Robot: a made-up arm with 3 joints. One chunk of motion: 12 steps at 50 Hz.
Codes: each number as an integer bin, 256 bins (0 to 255) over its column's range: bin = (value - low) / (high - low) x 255, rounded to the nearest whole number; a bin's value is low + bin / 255 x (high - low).
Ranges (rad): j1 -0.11..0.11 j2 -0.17..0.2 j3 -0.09..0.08
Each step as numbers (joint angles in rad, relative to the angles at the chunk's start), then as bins.
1 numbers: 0.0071 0.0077 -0.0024
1 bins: 136 122 131
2 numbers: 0.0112 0.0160 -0.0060
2 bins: 140 128 126
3 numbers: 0.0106 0.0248 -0.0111
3 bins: 140 134 118
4 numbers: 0.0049 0.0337 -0.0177
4 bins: 133 140 108
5 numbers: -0.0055 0.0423 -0.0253
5 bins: 121 146 97
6 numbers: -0.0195 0.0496 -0.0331
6 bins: 105 151 85
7 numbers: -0.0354 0.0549 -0.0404
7 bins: 86 155 74
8 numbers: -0.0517 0.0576 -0.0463
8 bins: 68 157 66
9 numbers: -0.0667 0.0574 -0.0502
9 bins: 50 157 60
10 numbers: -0.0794 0.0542 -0.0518
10 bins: 35 155 57
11 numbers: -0.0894 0.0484 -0.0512
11 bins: 24 151 58
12 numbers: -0.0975 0.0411 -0.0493
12 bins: 14 145 61
